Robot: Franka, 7 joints.
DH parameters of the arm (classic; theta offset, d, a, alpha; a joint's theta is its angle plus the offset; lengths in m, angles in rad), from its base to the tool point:
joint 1: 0 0.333 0 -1.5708
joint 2: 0 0 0 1.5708
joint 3: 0 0.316 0.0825 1.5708
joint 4: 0 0 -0.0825 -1.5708
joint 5: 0 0.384 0 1.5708
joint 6: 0 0 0.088 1.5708
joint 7: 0 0.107 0 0
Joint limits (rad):
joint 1: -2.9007..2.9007
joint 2: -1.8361..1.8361
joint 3: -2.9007..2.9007
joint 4: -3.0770..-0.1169
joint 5: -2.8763..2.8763
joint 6: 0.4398..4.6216
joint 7: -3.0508..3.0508
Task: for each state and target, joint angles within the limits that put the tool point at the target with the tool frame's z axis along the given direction. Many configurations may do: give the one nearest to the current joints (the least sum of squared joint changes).
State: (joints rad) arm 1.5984 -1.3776 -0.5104 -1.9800 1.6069 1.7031 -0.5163
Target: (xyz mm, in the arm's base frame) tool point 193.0 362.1 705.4 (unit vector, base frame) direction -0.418 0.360 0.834
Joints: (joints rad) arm 2.0488 -0.8061 -0.7910 -2.2712 2.1143 1.8425 -0.5163
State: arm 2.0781 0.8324 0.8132 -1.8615 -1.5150 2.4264 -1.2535
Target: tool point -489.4 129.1 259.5 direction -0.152 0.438 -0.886
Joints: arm 1.8360 0.3067 1.0288 -2.3533 -1.2097 2.4585 -1.2535
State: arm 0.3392 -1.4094 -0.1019 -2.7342 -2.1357 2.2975 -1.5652
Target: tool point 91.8 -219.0 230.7 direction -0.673 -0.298 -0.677
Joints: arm -0.1962 -0.6844 -0.9012 -3.0682 -1.3337 1.6984 -1.5652
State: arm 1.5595 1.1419 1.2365 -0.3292 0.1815 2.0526 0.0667
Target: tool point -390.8 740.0 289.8 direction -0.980 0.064 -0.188
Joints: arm 1.5889 1.4208 1.1787 -0.8100 0.2910 2.4133 0.0667
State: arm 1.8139 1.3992 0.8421 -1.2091 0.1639 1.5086 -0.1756
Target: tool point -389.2 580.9 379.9 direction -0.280 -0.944 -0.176
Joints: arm 1.6457 1.2688 1.0775 -0.6754 0.3189 0.9701 -0.1756
